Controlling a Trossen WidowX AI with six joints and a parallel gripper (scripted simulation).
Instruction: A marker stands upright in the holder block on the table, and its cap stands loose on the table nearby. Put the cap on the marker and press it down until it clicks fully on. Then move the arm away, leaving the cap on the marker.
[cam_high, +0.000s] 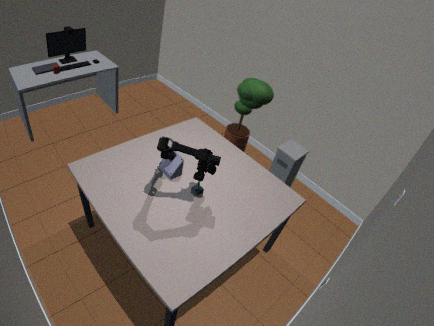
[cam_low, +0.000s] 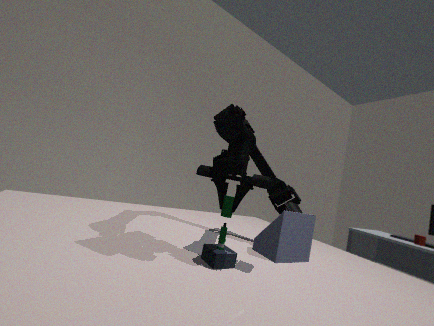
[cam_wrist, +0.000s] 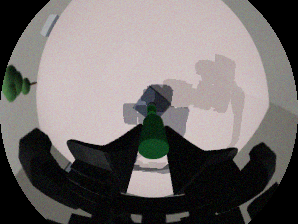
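Right now my gripper tip is 110 mm above the holder block. Round my gripper tip: green cap (10 mm above).
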